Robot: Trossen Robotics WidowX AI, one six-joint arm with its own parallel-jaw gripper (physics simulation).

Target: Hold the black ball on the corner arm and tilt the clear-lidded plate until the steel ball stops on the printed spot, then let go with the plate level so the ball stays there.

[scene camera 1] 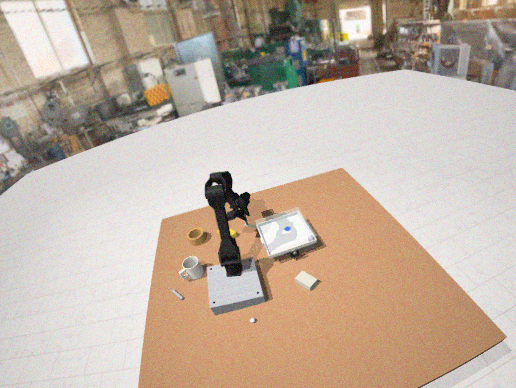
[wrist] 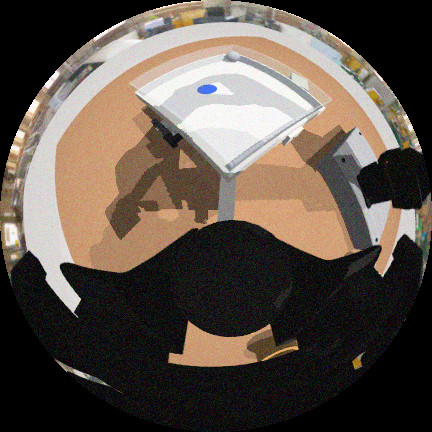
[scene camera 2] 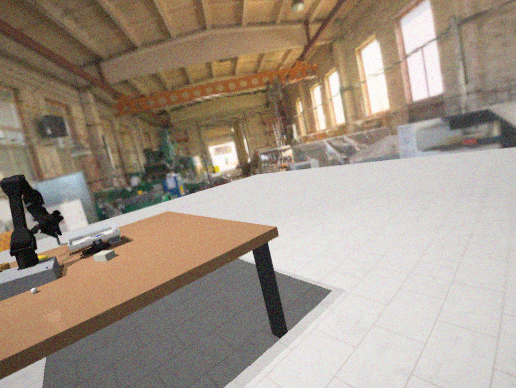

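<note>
The clear-lidded plate [scene camera 1: 272, 244] [scene camera 2: 80, 243] [wrist: 250, 135] stands on a dark support; I cannot tell its exact tilt. The steel ball [scene camera 1: 311, 238] [wrist: 231, 56] rests in the corner opposite the corner arm, away from the blue printed spot [scene camera 1: 287, 229] [wrist: 207, 89]. The pale corner arm [scene camera 1: 250, 225] [wrist: 227, 197] runs from the near corner to the black ball [wrist: 230, 300]. My gripper [scene camera 1: 245, 216] [scene camera 2: 58, 232] [wrist: 222, 233] is shut on the black ball, with a finger on each side of it. The fingers partly blend with the ball in the wrist view.
The grey arm base [scene camera 1: 235, 287] stands near the plate. A white mug [scene camera 1: 192, 267], a brown bowl [scene camera 1: 196, 236], a yellow block [scene camera 1: 230, 233] and a grey stick [scene camera 1: 176, 293] lie around it. A pale block [scene camera 1: 306, 280] [scene camera 2: 104, 256] and small white ball [scene camera 1: 253, 320] [scene camera 2: 34, 290] are also on the table.
</note>
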